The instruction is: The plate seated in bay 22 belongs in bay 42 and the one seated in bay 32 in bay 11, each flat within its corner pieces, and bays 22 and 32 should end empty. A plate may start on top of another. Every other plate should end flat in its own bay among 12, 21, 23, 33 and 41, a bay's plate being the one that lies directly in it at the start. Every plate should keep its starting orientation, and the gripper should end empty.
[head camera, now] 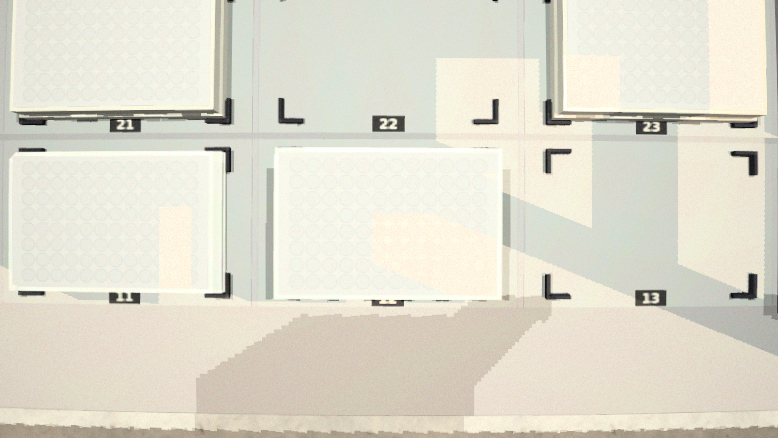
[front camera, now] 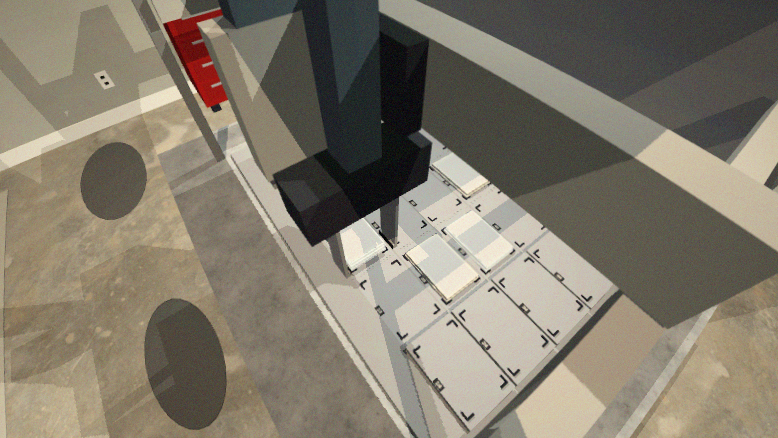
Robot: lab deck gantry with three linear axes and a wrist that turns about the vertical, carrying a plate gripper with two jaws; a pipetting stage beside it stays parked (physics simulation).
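Places are measured from the robot's base along level axes (x back, y right, z up), in metres.
Pixels of known places: gripper, fingertip midpoint: [front camera: 365, 253]; robot's base, link origin: [head camera: 27, 289].
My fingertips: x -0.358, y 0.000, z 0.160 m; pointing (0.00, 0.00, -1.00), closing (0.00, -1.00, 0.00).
Note:
For each thing: its top centre in the pictures, then the offset to it from my fingertips. "spot": a spot on its surface instead.
- bay 11, surface spot: [head camera: 108, 223] spot: dy -0.042, dx +0.294, dz -0.145 m
- bay 21, surface spot: [head camera: 113, 54] spot: dy -0.141, dx +0.292, dz -0.145 m
- bay 23, surface spot: [head camera: 664, 59] [front camera: 437, 265] spot: dy -0.140, dx -0.033, dz -0.145 m
- bay 42 plate, top centre: [front camera: 461, 171] dy -0.364, dx +0.130, dz -0.145 m
- bay 33 plate, top centre: [front camera: 479, 237] dy -0.257, dx -0.034, dz -0.145 m
- Bay 13's label, surface spot: [head camera: 650, 298] spot: dy +0.004, dx -0.034, dz -0.159 m
The head view has a plate [head camera: 387, 223] over bay 12. It looks slightly larger than its neighbours and hides the bay's corner pieces. In the front view the plate [front camera: 363, 245] shows two edge lines at its near end, as on a stack. My gripper [front camera: 370, 260] is low around it, one jaw along each long side; a narrow gap shows at the right jaw, and the jaws look open. Plates lie in bay 11 [head camera: 108, 223], bay 21 [head camera: 113, 54] and bay 23 [head camera: 664, 59] [front camera: 442, 266]. Bay 22 is empty. The bay 42 plate [front camera: 461, 173] and bay 33 plate [front camera: 480, 239] show in the front view.
Bay 13's label [head camera: 650, 298] and corner pieces show right of bay 12. The gripper's dark body hides bays 11 and 21 in the front view. The parked pipetting stage [front camera: 403, 81] stands behind the gripper column [front camera: 356, 108]. A gantry beam [front camera: 571, 179] crosses the right side.

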